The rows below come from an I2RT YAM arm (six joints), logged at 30 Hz.
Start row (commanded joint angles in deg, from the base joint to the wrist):
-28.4 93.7 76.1 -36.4 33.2 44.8
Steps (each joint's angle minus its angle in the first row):
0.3 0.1 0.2 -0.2 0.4 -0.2
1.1 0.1 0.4 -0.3 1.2 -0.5
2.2 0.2 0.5 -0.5 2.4 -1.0
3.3 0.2 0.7 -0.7 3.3 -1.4
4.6 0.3 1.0 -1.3 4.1 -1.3
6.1 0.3 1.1 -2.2 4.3 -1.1
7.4 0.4 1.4 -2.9 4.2 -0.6
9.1 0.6 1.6 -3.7 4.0 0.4
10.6 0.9 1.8 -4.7 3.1 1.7
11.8 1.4 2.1 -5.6 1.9 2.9
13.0 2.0 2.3 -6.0 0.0 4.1
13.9 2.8 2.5 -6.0 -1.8 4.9
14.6 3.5 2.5 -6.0 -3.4 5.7
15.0 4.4 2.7 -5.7 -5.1 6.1
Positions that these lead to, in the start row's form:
-28.1 93.8 76.3 -36.6 33.6 44.6
-27.3 93.8 76.5 -36.7 34.4 44.3
-26.2 93.9 76.6 -36.9 35.6 43.8
-25.1 93.9 76.8 -37.1 36.5 43.4
-23.8 94.0 77.1 -37.7 37.3 43.5
-22.3 94.0 77.2 -38.6 37.5 43.7
-21.0 94.1 77.5 -39.3 37.4 44.2
-19.3 94.3 77.7 -40.1 37.2 45.2
-17.8 94.6 77.9 -41.1 36.3 46.5
-16.6 95.1 78.2 -42.0 35.1 47.7
-15.4 95.7 78.4 -42.4 33.2 48.9
-14.5 96.5 78.6 -42.4 31.4 49.7
-13.8 97.2 78.6 -42.4 29.8 50.5
-13.4 98.1 78.8 -42.1 28.1 50.9

